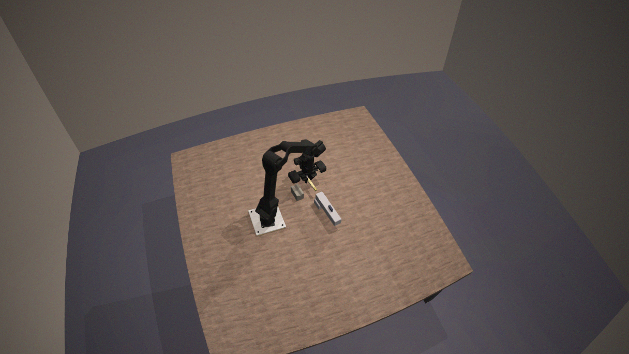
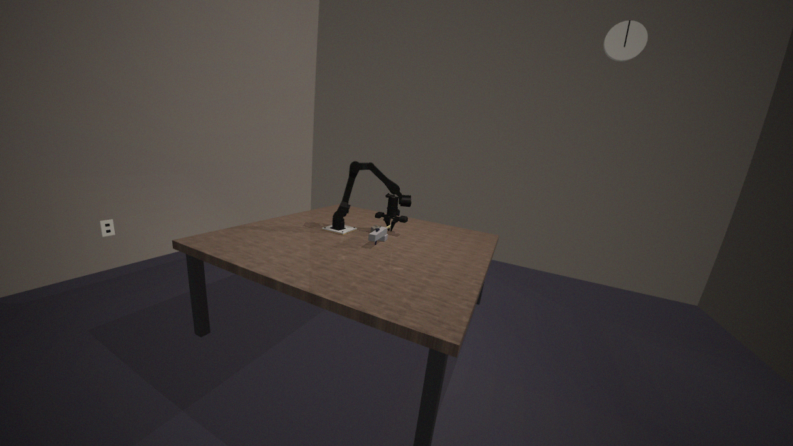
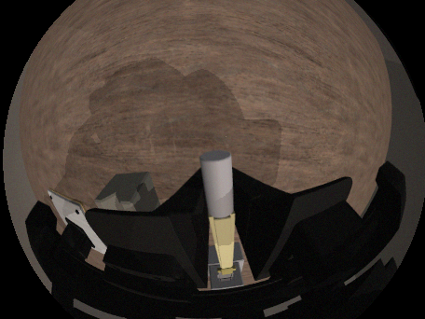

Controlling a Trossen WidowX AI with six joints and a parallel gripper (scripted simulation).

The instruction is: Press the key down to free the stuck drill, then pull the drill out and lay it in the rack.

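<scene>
Right now my gripper tip is 4 cm to the left of the yellow drill, 3 cm below it and 1 cm short of it. From my gripper tip the other things lie so: pale grey sleeve 20 cm to the right, 5 cm ahead, 3 cm above; dark key 22 cm to the right, 6 cm ahead, 4 cm above; grey rack 6 cm to the right, 6 cm behind.
</scene>
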